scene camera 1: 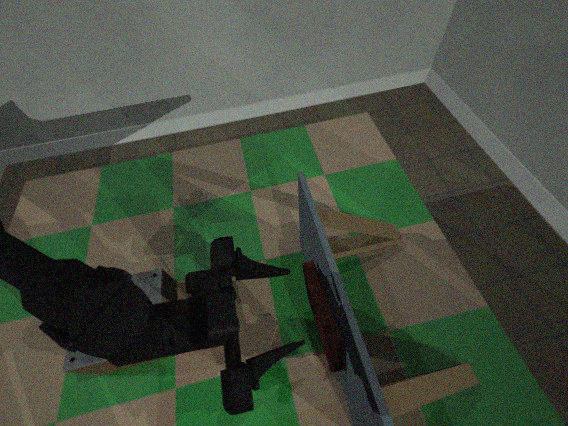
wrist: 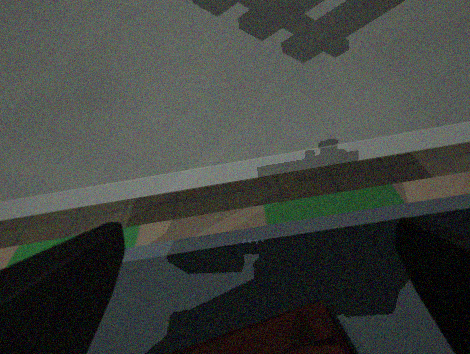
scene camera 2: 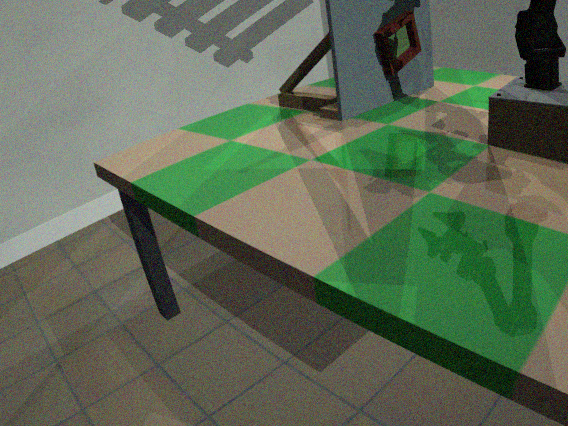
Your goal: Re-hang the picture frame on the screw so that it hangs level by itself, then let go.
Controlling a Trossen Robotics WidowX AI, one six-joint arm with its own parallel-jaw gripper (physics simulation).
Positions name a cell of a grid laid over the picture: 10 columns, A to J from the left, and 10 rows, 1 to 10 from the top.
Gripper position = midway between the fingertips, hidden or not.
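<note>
There is a wooden brace (scene camera 1: H10), and I find the brace (scene camera 2: F2) in another picture too. As for my gripper (scene camera 1: F8), it is open and holds nothing. The wrist view shows my gripper (wrist: F7) as well.
</note>
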